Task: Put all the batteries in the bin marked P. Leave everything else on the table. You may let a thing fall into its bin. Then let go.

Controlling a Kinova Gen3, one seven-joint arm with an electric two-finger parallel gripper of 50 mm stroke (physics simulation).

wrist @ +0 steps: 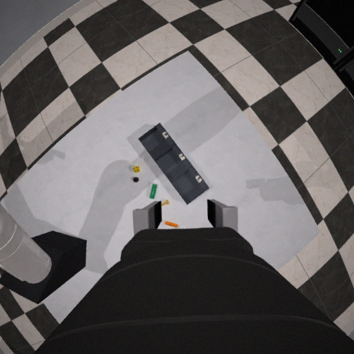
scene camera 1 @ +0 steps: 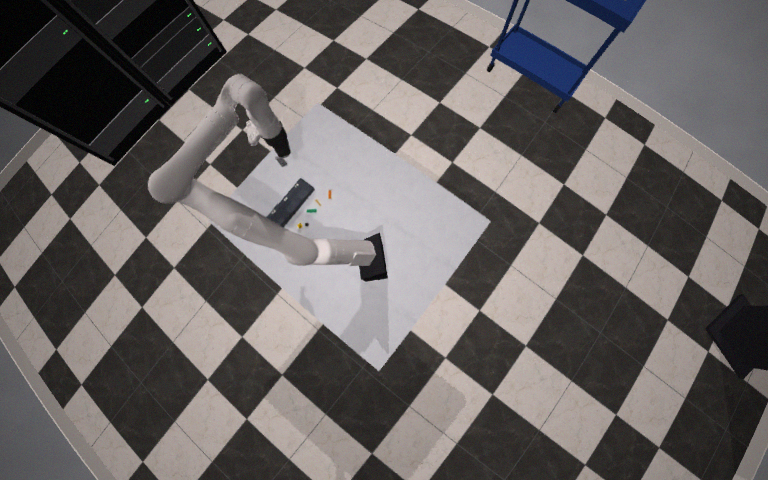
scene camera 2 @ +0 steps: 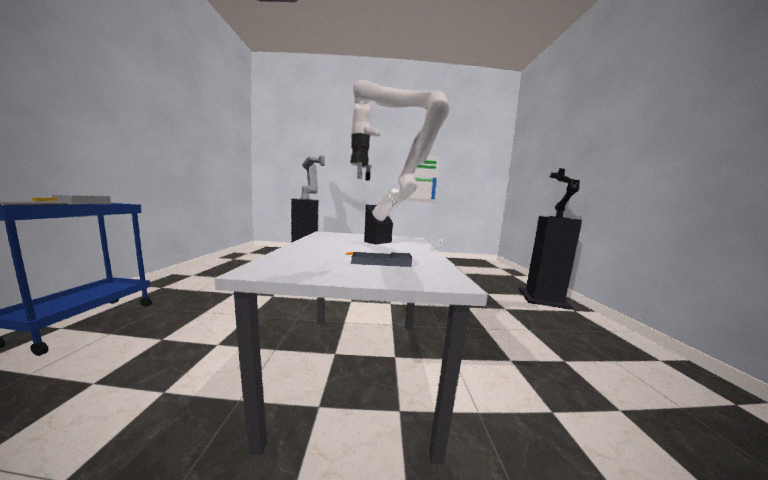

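Seen in the pictures: gripper, fingertip midpoint: point(scene camera 1: 283, 158) point(scene camera 2: 363, 179); arm's base, origin of the base link: point(scene camera 1: 367, 252) point(scene camera 2: 378, 215).
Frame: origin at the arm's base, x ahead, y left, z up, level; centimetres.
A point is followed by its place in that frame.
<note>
A green piece point(scene camera 1: 311, 211) @[y 12.1, x 34.6, z -16.4 cm] point(wrist: 153, 191) and an orange piece point(scene camera 1: 330, 194) @[y 0.1, x 37.2, z -16.7 cm] point(scene camera 2: 349, 253) @[y 0.2, x 38.2, z -17.0 cm] point(wrist: 171, 224), both short and battery-like, lie apart on the table beside a dark three-compartment bin block point(scene camera 1: 291, 200) @[y 17.8, x 45.4, z -16.9 cm] point(scene camera 2: 381, 259) @[y 19.8, x 47.6, z -15.1 cm] point(wrist: 173, 146). Each compartment has a small white label; the letters are too small to read, so I cannot tell which is P. The compartments look empty in the wrist view. My gripper point(scene camera 1: 281, 161) @[y 8.5, x 44.2, z 17.1 cm] point(scene camera 2: 364, 172) @[y 8.5, x 44.2, z 17.1 cm] point(wrist: 184, 209) is open and empty, high above the table, with its fingers pointing down. In the wrist view the orange piece shows near the left finger.
A thin yellow-tan piece point(scene camera 1: 318, 202) @[y 7.0, x 36.9, z -16.7 cm] point(wrist: 165, 203) lies between the green and orange pieces. A yellow block point(scene camera 1: 300, 225) @[y 19.8, x 31.3, z -16.0 cm] point(wrist: 136, 169) and a small black piece point(scene camera 1: 306, 224) @[y 17.3, x 30.5, z -16.8 cm] point(wrist: 135, 179) lie close together. The arm's black base point(scene camera 1: 378, 257) @[y -2.3, x -4.9, z 4.5 cm] point(scene camera 2: 378, 229) @[y 2.4, x 5.0, z -8.3 cm] point(wrist: 60, 260) stands on the table.
</note>
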